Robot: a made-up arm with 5 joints.
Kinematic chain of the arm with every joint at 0, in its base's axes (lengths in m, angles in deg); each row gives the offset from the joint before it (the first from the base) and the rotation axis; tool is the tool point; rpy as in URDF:
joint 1: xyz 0.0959 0 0.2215 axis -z
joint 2: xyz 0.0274 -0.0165 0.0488 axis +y
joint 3: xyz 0.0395 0 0.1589 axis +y
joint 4: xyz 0.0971 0 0.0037 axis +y
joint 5: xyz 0.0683 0.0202 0 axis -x
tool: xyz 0 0 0 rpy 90 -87.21 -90
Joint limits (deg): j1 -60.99..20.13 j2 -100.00..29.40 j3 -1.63..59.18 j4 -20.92..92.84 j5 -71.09..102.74
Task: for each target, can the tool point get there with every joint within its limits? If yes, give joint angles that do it. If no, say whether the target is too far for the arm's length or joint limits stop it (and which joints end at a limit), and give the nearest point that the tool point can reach.
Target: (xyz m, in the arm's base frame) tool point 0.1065 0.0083 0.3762
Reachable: yes | joints -22.03 -85.65 46.82 46.63 -20.42
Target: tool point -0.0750 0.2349 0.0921
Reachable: no: joint limits stop it (at a limit: joint 1, joint 2, joint 3) | nearest point 0.1596 0.1225 0.2245 | short by 0.292 m
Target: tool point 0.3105 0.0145 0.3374
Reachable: yes | joints -2.89 4.13 22.65 18.01 52.31
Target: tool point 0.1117 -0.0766 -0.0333
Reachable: no: joint limits stop it (at a limit: joint 1, joint 2, joint 3) | nearest point 0.2146 -0.0395 0.2273 | short by 0.283 m
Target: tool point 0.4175 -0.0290 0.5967
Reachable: no: too far | nearest point 0.3081 -0.0191 0.4754 | short by 0.164 m
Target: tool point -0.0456 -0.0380 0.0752
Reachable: no: joint limits stop it (at a limit: joint 2, joint 3, joint 4) | nearest point 0.0735 -0.0060 0.2940 | short by 0.251 m
